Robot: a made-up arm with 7 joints.
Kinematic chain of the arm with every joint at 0, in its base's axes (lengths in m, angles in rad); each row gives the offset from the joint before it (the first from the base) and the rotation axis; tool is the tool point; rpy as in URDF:
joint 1: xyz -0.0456 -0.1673 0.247 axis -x
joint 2: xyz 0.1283 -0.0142 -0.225 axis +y
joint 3: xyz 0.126 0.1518 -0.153 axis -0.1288 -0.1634 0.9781
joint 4: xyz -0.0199 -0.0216 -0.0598 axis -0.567 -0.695 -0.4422
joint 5: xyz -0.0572 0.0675 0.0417 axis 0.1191 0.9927 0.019
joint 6: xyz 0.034 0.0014 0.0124 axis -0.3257 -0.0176 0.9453
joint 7: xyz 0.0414 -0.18 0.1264 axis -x
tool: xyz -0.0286 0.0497 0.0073 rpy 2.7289 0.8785 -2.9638
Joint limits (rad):
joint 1: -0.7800..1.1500
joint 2: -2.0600..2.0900
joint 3: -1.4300..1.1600
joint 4: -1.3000..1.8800
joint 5: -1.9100..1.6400
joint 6: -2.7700..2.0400
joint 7: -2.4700..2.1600
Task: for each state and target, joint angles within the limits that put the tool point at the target. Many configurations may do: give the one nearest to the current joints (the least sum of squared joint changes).
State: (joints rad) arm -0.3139 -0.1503 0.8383 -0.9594 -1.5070 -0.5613 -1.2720
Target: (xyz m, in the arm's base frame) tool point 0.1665 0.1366 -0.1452
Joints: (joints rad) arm -0.7800 -0.2240 0.5360 -0.7277 -1.9100 -1.1318 -1.3280
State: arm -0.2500 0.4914 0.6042 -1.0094 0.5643 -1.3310 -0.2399
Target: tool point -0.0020 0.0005 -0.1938
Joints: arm -0.3682 1.4406 0.2150 -1.1098 0.6385 -1.0718 -0.1074
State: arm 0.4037 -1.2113 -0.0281 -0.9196 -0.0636 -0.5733 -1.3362
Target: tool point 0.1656 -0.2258 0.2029
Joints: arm 0.1852 -1.3513 0.1935 -0.5706 0.0381 -0.3873 -1.1429
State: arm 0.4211 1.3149 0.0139 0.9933 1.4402 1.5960 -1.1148
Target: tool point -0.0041 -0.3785 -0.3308
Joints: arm 0.5811 1.2914 -0.0151 0.9567 1.5350 1.5987 -1.1473
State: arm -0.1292 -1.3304 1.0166 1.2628 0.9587 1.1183 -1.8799
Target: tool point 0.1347 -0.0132 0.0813
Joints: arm 0.2847 -1.0554 1.0638 1.3849 0.8649 0.9877 -1.8206
